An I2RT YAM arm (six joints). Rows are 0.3 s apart.
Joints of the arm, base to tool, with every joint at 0 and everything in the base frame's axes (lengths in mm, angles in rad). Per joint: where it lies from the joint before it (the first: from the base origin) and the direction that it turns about. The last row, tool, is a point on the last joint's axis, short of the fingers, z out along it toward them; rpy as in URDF.
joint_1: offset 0 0 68 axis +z
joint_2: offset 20 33.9 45.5 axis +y
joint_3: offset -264 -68.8 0 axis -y
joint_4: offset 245 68.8 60 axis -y
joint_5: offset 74 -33.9 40.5 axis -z
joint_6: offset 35.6 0 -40.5 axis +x
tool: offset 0 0 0 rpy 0 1.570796 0
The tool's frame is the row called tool.
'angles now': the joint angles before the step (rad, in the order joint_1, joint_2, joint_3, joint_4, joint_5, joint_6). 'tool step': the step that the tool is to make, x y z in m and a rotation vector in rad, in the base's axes. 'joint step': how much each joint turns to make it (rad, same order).
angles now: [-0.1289 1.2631 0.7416 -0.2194 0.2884 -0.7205]
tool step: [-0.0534 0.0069 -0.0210 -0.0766 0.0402 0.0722]
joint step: [0.0001 -0.2288 -0.2144 -0.0122 0.0015 -0.1132]
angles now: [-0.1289 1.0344 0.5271 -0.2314 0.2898 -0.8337]
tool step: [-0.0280 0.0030 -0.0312 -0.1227 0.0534 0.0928]
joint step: [-0.0003 -0.1085 -0.1761 0.0790 0.0169 -0.1651]
